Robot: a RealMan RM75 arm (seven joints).
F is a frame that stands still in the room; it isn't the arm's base.
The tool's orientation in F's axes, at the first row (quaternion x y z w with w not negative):
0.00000 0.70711 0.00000 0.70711
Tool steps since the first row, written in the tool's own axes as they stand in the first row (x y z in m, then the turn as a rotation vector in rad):
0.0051 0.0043 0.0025 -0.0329 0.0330 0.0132
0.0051 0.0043 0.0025 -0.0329 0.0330 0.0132
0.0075 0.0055 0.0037 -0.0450 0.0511 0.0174
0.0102 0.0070 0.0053 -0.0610 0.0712 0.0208
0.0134 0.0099 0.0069 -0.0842 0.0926 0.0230
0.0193 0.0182 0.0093 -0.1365 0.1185 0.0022
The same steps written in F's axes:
0.0025 0.0043 -0.0051 0.0132 0.0330 0.0329
0.0025 0.0043 -0.0051 0.0132 0.0330 0.0329
0.0037 0.0055 -0.0075 0.0174 0.0511 0.0450
0.0053 0.0070 -0.0102 0.0208 0.0712 0.0610
0.0069 0.0099 -0.0134 0.0230 0.0926 0.0842
0.0093 0.0182 -0.0193 0.0022 0.1185 0.1365

